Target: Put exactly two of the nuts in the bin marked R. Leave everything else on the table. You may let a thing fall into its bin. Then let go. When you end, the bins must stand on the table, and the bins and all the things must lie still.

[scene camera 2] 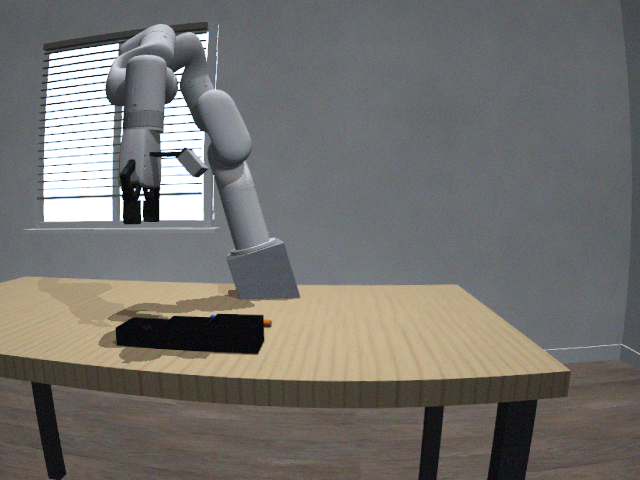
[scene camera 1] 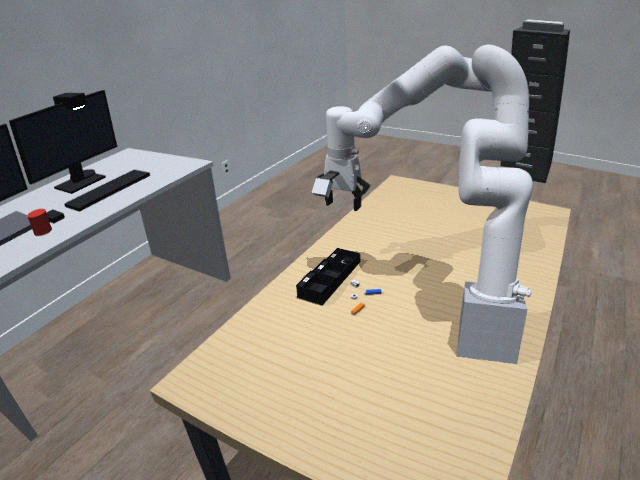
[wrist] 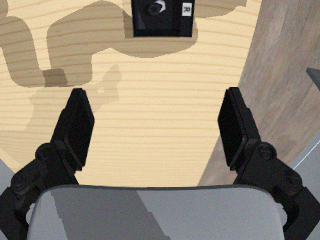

I see my gripper [scene camera 2: 142,222] and a bin row [scene camera 2: 245,336].
The bin row also shows in scene camera 1 [scene camera 1: 317,286]. My gripper also shows in scene camera 1 [scene camera 1: 343,206] and in the wrist view [wrist: 155,103].
